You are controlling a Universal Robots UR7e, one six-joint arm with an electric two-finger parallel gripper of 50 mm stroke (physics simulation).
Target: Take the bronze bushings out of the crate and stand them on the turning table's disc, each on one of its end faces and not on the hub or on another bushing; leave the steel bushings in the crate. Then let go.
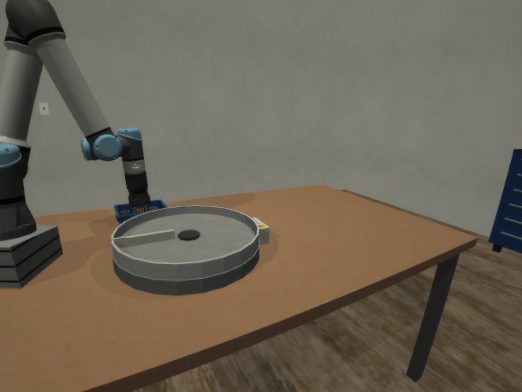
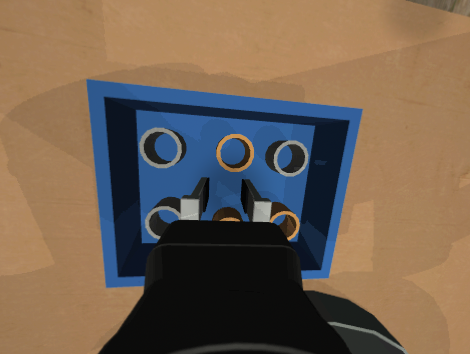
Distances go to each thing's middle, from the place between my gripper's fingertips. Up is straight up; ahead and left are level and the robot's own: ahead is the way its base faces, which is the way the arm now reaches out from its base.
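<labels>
There is a grey disc (image 1: 198,237), and it sits 36 cm to the right of my hand, 4 cm above it and 3 cm ahead of it. The blue crate (image 2: 128,188) is 2 cm above my hand.
</labels>
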